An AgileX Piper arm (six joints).
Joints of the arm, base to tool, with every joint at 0 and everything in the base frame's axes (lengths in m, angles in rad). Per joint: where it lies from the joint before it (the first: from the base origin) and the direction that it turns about. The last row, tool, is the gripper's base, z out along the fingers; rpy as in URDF.
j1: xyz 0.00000 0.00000 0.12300 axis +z
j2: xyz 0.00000 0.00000 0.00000 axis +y
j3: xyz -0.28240 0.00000 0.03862 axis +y
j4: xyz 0.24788 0.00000 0.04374 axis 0.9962 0 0.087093
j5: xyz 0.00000 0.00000 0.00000 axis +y
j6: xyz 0.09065 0.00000 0.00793 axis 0.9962 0 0.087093
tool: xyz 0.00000 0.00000 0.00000 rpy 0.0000 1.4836 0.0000
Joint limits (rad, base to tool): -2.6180..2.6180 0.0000..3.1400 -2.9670..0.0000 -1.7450..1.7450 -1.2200..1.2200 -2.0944..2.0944
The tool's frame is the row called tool.
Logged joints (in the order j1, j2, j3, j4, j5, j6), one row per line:
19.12, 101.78, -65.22, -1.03, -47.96, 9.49
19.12, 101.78, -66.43, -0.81, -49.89, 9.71
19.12, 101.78, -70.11, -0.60, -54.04, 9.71
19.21, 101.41, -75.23, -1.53, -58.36, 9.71
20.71, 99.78, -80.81, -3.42, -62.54, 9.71
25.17, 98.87, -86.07, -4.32, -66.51, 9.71
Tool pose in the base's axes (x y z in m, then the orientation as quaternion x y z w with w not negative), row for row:
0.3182, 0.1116, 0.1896, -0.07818, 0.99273, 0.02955, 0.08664
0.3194, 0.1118, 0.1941, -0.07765, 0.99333, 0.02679, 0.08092
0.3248, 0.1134, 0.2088, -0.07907, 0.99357, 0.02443, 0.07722
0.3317, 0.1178, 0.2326, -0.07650, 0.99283, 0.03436, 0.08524
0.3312, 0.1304, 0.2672, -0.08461, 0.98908, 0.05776, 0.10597
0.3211, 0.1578, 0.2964, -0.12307, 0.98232, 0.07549, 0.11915
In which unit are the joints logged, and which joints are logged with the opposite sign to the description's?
The joints are logged in degrees. Opposite sign: j4, j5.
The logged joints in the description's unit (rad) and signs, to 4 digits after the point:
0.3337, 1.7764, -1.1383, 0.0180, 0.8371, 0.1656
0.3337, 1.7764, -1.1594, 0.0141, 0.8707, 0.1695
0.3337, 1.7764, -1.2237, 0.0105, 0.9432, 0.1695
0.3353, 1.7699, -1.3130, 0.0267, 1.0186, 0.1695
0.3615, 1.7415, -1.4104, 0.0597, 1.0915, 0.1695
0.4393, 1.7256, -1.5022, 0.0754, 1.1608, 0.1695

